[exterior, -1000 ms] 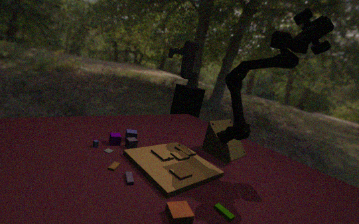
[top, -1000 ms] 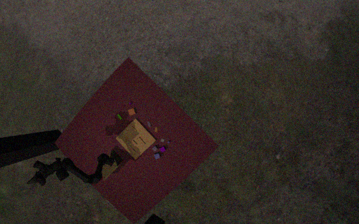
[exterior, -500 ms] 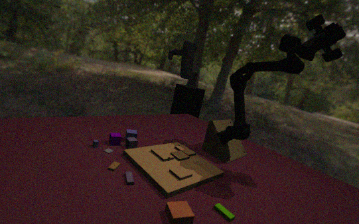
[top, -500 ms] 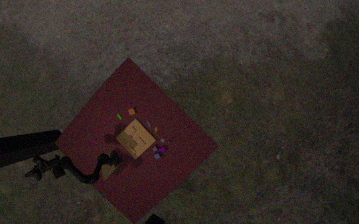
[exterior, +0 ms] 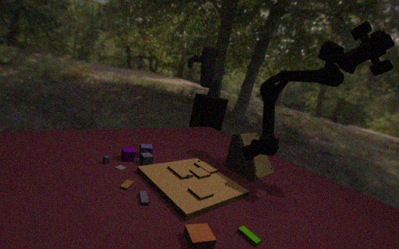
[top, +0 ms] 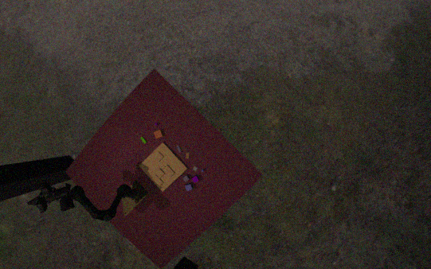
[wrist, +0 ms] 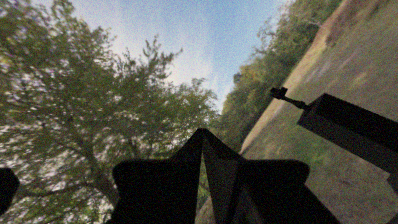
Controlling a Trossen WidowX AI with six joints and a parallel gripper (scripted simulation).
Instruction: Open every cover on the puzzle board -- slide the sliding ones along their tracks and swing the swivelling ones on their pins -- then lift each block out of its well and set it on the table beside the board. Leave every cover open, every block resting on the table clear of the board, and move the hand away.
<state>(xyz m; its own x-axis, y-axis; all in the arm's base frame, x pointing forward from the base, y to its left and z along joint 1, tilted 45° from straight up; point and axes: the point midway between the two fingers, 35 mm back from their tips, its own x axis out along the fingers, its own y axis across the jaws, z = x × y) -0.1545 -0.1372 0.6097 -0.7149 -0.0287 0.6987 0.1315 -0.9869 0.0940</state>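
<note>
The green bar is 510 mm ahead of my gripper tip, 120 mm to the right of it and 640 mm below it. From my gripper tip the other things lie so: orange block (640 mm ahead, 200 mm to the right, 640 mm below); dark block (500 mm ahead, 600 mm to the right, 630 mm below); grey bar (650 mm ahead, 400 mm to the right, 640 mm below).
</note>
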